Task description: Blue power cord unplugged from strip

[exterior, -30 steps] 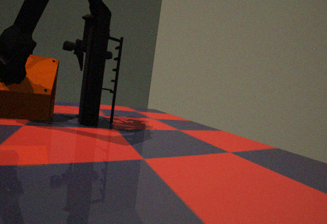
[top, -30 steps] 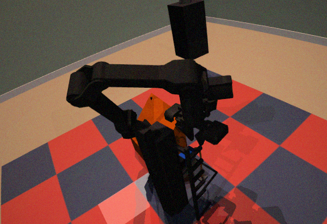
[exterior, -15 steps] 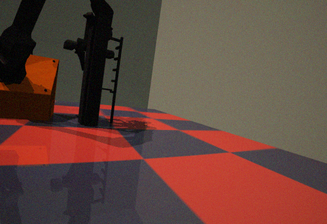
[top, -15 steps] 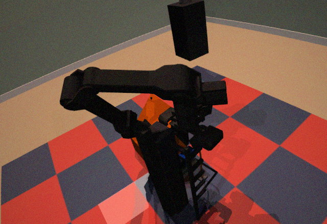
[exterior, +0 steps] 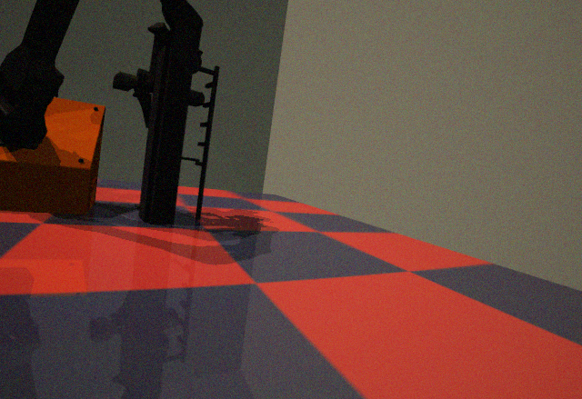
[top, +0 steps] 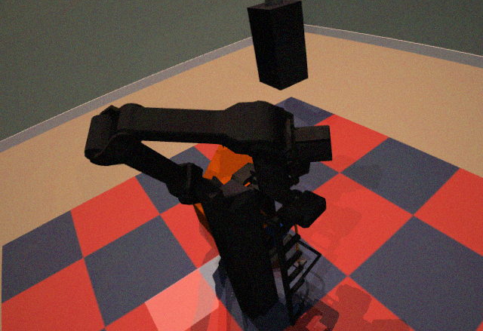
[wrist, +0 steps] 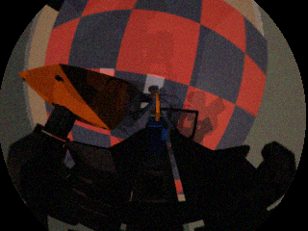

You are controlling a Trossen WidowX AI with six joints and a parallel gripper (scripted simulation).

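Now: gripper tip 10 mm short of the blue plug and 30 mm to the left of it.
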